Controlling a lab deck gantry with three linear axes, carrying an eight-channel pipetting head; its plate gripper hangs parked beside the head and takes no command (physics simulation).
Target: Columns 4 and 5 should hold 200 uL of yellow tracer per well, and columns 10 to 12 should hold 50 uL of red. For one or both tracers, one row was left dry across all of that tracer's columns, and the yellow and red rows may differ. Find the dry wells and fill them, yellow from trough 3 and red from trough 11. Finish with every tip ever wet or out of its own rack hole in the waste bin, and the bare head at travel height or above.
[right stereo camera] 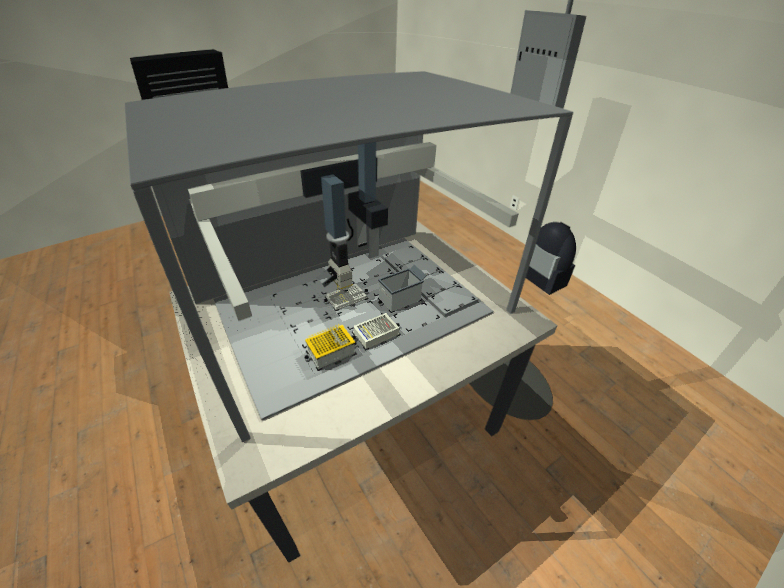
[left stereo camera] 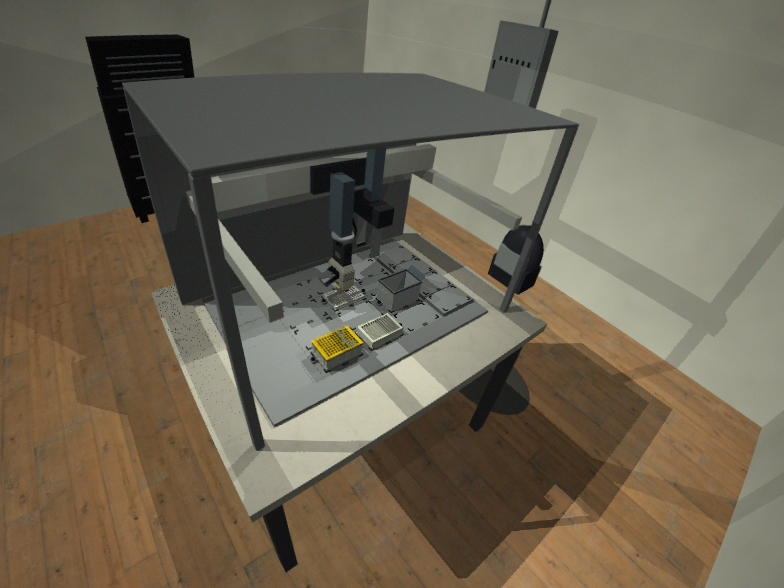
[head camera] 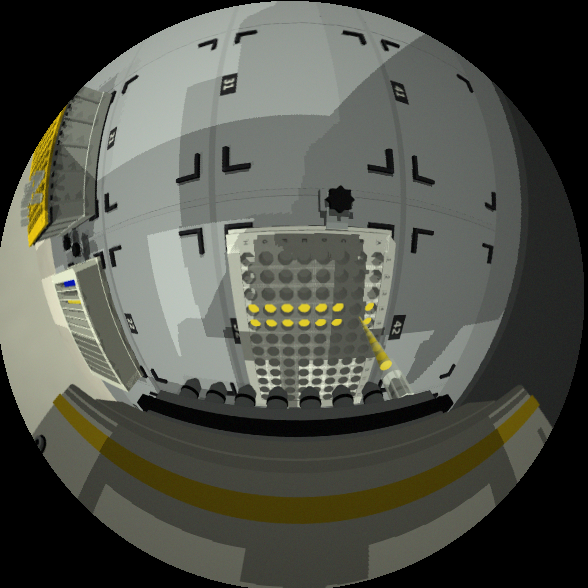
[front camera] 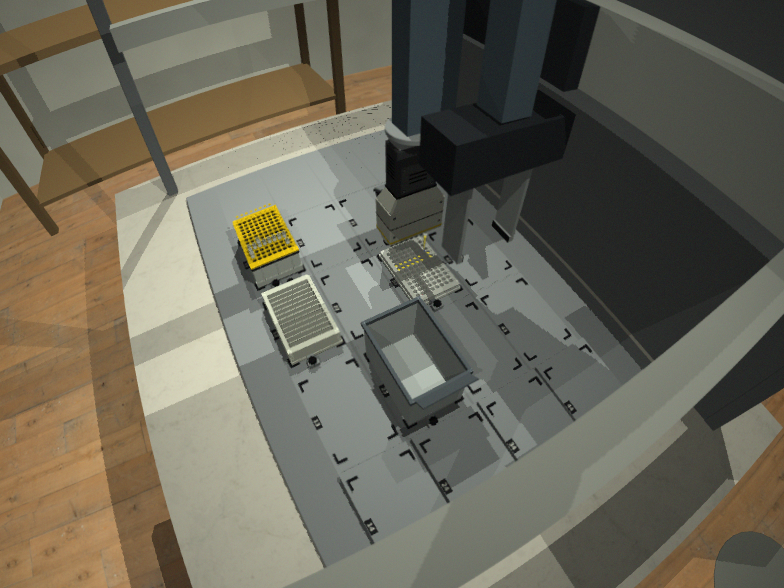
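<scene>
The pipetting head [front camera: 410,205] [head camera: 296,455] [left stereo camera: 343,272] [right stereo camera: 341,272] is low over the well plate [front camera: 448,291] [head camera: 235,285]. One tip [front camera: 424,239] [head camera: 374,342] on its row A end holds yellow liquid; its point is near row B at columns 4 and 5. Those columns show yellow in the other rows; row B looks dark. Columns 10 to 12 are partly hidden and show no clear red. The parked plate gripper [front camera: 479,245] hangs beside the head, its paddles apart and empty. The trough block [front camera: 316,351] [head camera: 109,329] shows blue and yellow strips in the head view.
The yellow tip rack [front camera: 265,237] [head camera: 43,175] [left stereo camera: 335,343] [right stereo camera: 329,341] stands beside the trough block, with clear tips in some holes. The grey waste bin [front camera: 446,389] [left stereo camera: 402,296] [right stereo camera: 403,296] stands in front of the plate. A black knob [head camera: 339,199] is at the plate's edge.
</scene>
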